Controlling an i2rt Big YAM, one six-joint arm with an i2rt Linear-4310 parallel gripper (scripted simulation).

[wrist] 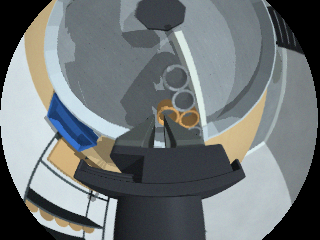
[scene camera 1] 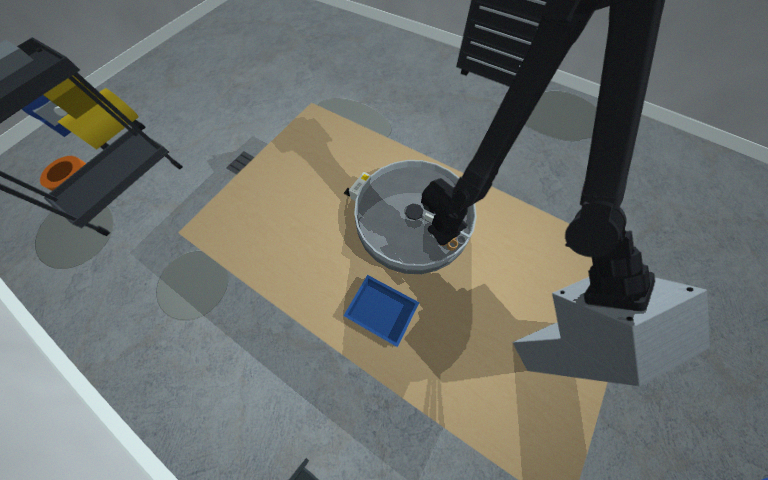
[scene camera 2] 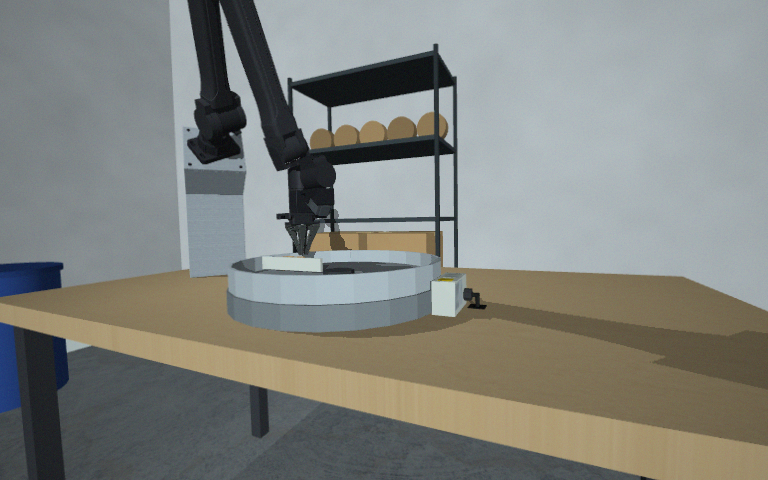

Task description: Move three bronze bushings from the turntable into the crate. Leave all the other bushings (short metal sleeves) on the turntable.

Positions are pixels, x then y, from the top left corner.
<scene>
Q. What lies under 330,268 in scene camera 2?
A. A grey turntable.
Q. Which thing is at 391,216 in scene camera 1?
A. A grey turntable.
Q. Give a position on a blue crate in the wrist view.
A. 81,137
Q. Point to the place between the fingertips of the gripper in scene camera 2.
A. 303,254
</scene>
